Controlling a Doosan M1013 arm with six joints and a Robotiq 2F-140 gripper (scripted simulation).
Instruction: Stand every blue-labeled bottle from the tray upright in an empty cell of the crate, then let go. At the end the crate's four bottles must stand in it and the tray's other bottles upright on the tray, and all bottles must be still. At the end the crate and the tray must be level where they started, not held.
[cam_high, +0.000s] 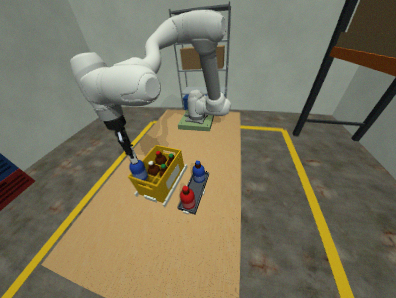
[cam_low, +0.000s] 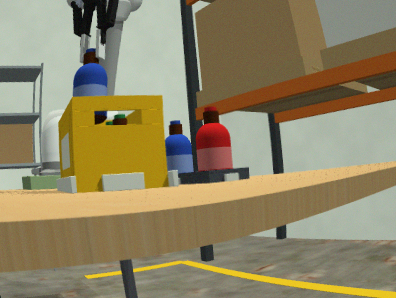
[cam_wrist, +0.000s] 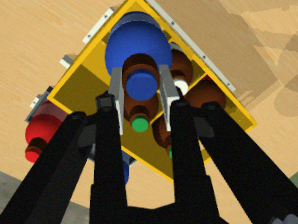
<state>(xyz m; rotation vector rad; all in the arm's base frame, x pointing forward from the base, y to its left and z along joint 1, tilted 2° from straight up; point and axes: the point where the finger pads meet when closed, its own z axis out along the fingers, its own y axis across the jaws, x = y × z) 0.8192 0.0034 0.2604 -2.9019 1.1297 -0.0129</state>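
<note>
Right now my hand is 21 cm above the yellow crate, 9 cm past it and 4 cm to the right of it. From my hand the other things lie so: red-labeled bottle 26 cm to the left, 21 cm below; dark tray 29 cm below, 26 cm to the left, 9 cm behind.
</note>
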